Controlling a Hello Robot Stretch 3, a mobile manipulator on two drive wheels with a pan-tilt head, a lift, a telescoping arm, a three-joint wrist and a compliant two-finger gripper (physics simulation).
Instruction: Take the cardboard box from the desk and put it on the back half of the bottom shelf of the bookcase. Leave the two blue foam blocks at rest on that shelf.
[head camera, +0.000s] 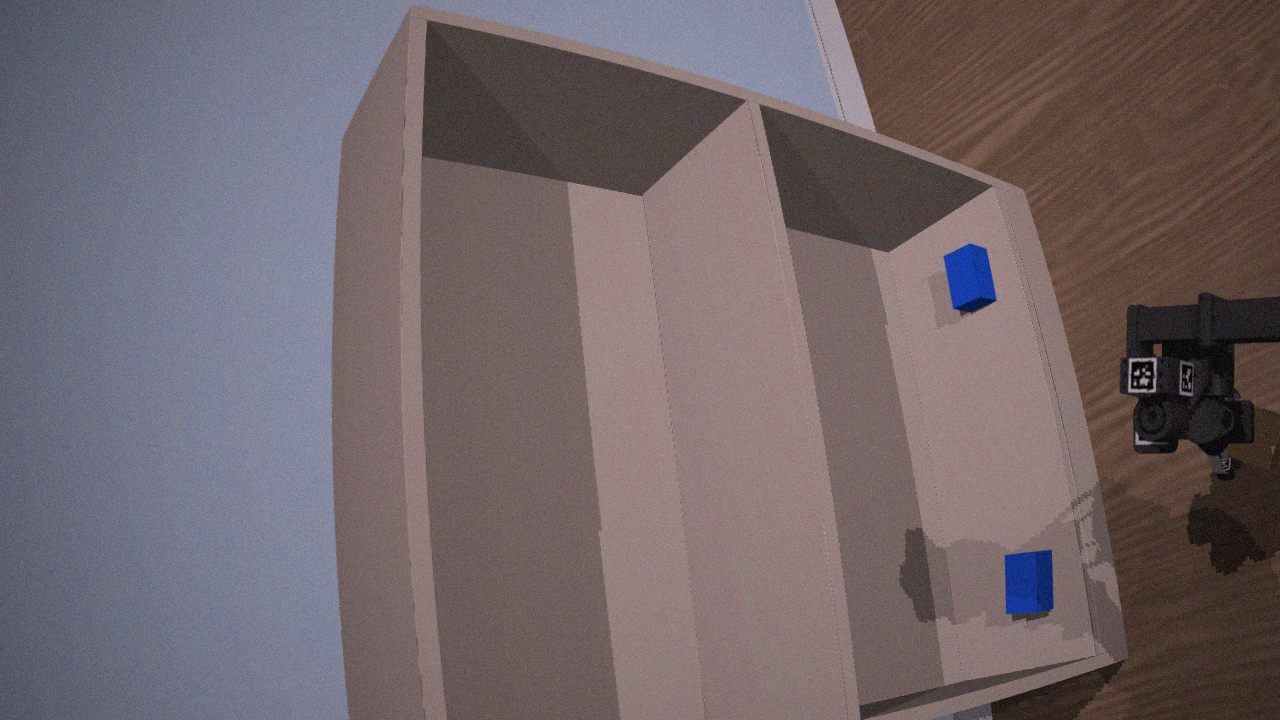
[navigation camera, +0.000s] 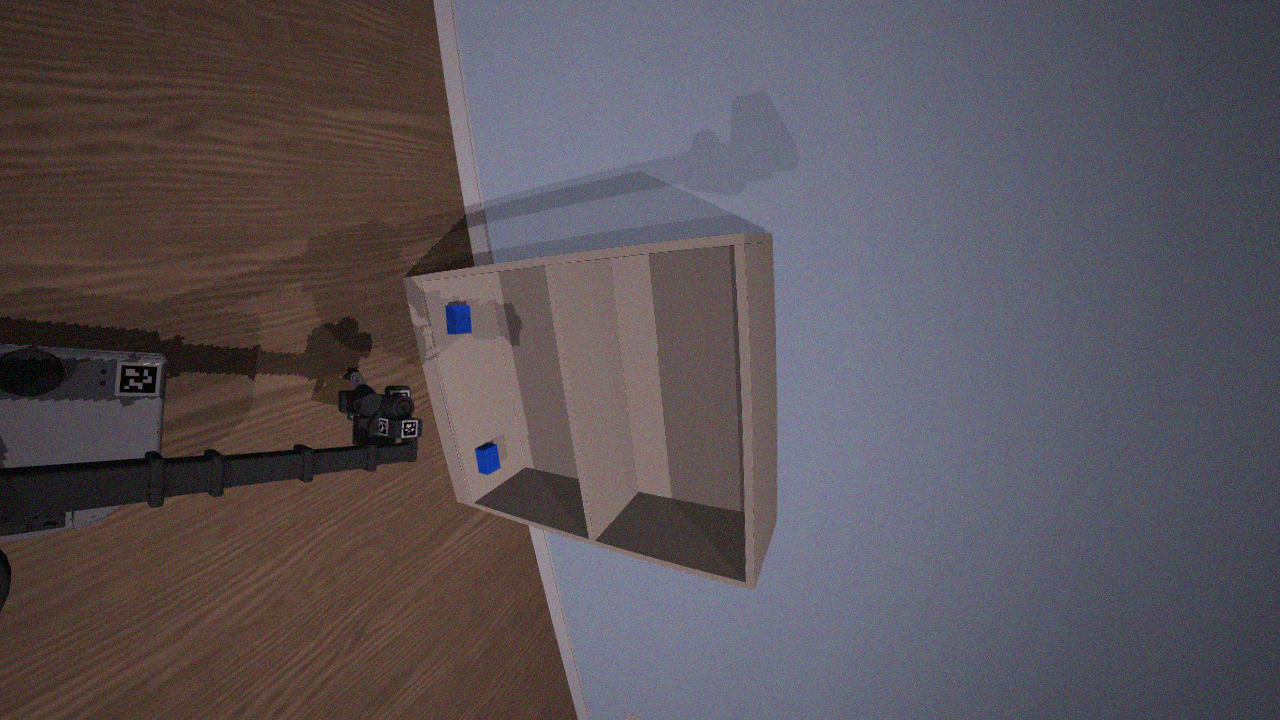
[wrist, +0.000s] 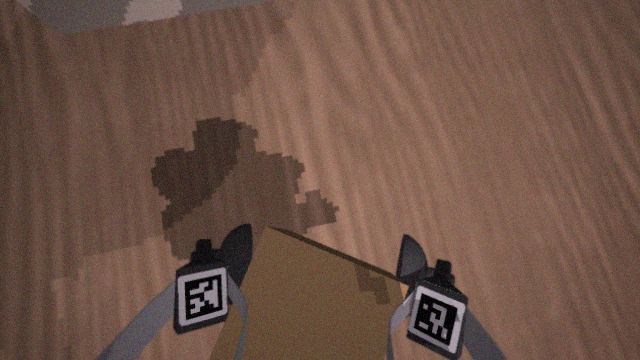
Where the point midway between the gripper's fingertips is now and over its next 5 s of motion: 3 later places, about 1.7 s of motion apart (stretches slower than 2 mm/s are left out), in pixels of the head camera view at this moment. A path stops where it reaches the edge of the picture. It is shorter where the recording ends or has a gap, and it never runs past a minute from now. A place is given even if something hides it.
My gripper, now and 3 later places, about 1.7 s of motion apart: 1227, 430; 1137, 427; 1091, 426; 1245, 141
